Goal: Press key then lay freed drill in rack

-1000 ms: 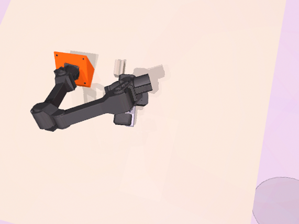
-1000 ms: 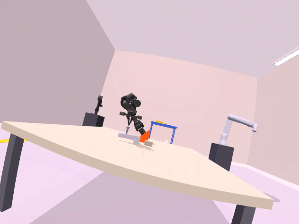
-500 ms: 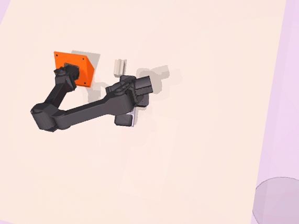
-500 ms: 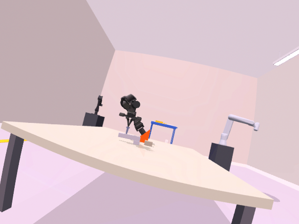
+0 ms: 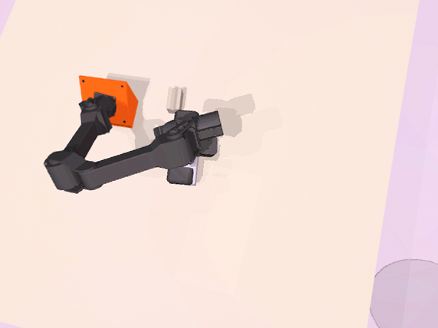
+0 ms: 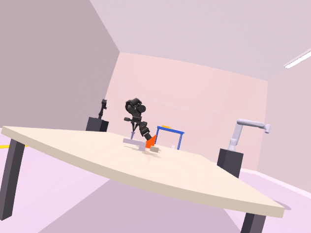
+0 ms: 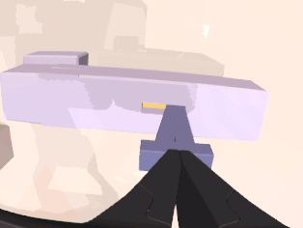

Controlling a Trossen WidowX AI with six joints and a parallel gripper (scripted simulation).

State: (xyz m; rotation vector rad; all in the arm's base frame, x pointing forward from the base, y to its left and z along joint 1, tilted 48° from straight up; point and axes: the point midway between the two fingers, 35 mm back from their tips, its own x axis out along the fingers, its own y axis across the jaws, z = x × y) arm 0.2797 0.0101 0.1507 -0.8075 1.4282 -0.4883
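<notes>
Right now my gripper tip is 30 mm above the small blue key. The rest, counted from my gripper tip: rack 190 mm to the left, 110 mm behind, 100 mm below.
</notes>
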